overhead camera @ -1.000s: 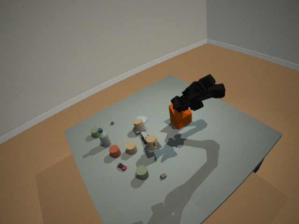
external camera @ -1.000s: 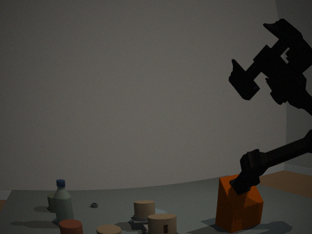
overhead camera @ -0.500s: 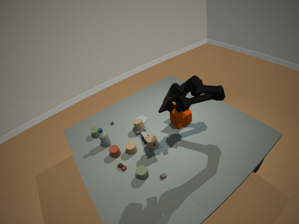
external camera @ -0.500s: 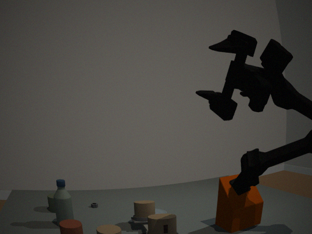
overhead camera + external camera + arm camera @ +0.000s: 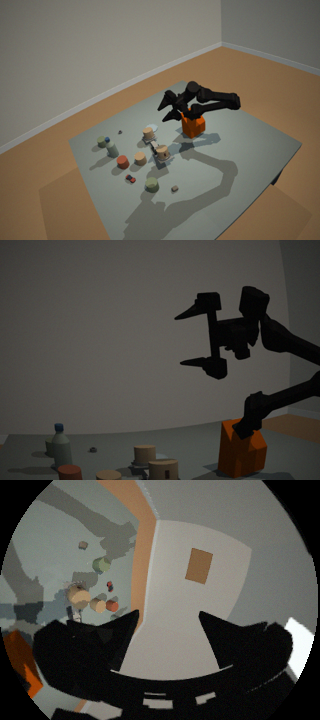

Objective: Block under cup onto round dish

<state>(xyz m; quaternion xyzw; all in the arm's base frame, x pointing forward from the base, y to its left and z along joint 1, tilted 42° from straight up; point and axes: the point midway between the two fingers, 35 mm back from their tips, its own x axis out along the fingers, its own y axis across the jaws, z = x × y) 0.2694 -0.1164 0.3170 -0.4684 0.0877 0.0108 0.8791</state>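
Now: gripper tip 7 cm past the grey block, 30 cm to the left of it and 38 cm above it. The rest, counted from my gripper tip: toy car: 24 cm ahead, 12 cm to the right, 40 cm below; then balance: 3 cm behind, 17 cm to the right, 38 cm below; then small stone: 9 cm ahead, 14 cm to the left, 41 cm below.
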